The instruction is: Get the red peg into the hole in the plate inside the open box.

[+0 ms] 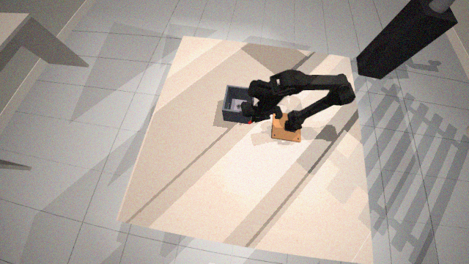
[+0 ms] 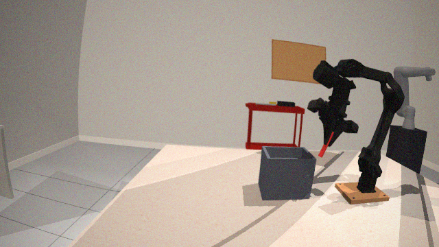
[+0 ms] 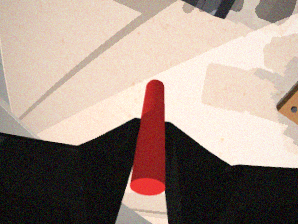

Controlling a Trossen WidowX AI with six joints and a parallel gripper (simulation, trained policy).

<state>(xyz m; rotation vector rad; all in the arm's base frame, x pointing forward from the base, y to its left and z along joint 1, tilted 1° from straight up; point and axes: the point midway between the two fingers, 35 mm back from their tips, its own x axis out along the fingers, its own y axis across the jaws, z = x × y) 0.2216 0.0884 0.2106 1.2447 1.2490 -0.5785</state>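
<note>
The light grey plate lies 150 mm below my gripper tip, 140 mm to the right of it and 90 mm ahead of it. The rest, counted from my gripper tip: red peg 10 mm to the right.
</note>
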